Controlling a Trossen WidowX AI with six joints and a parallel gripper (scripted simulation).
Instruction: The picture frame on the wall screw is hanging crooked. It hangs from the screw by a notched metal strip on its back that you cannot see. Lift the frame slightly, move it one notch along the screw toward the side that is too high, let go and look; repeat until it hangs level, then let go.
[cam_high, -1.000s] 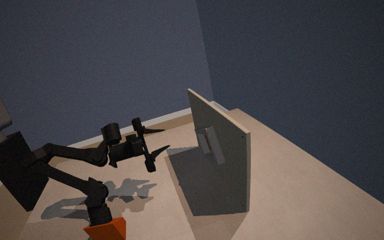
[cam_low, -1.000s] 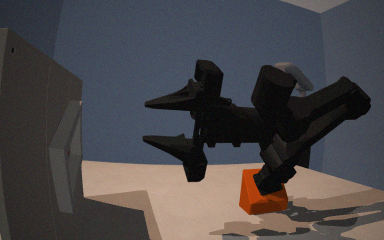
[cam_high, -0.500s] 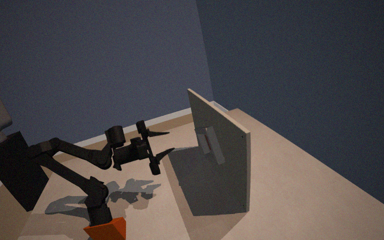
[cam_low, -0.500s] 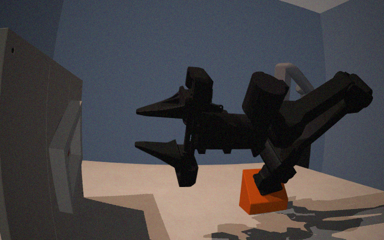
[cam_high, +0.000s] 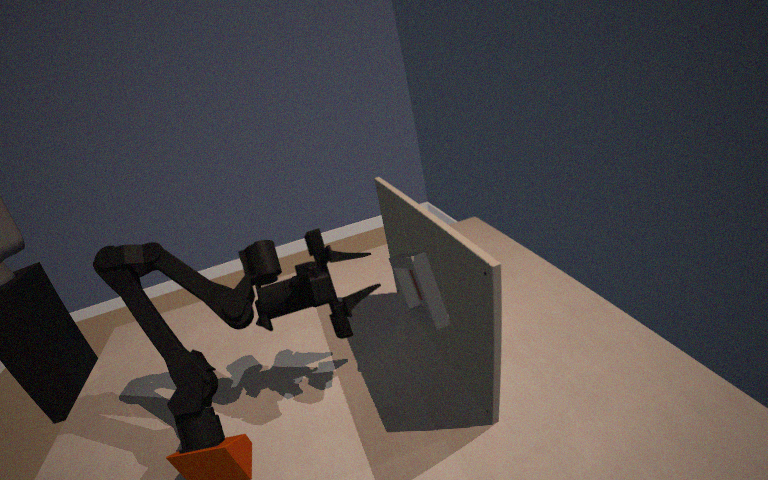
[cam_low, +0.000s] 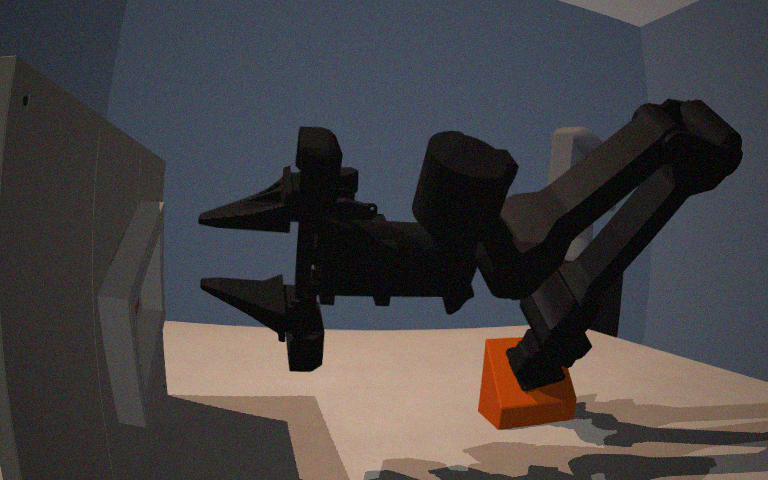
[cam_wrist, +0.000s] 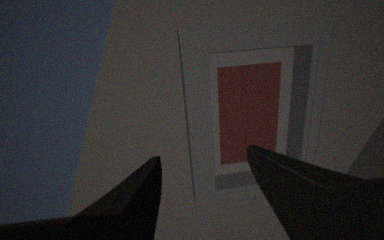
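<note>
The picture frame lies 70 mm ahead of my gripper tip, 30 mm to the right of it and 50 mm below it. Also, from my gripper tip: grey wall panel: 80 mm ahead, 20 mm to the right, 50 mm below.
</note>
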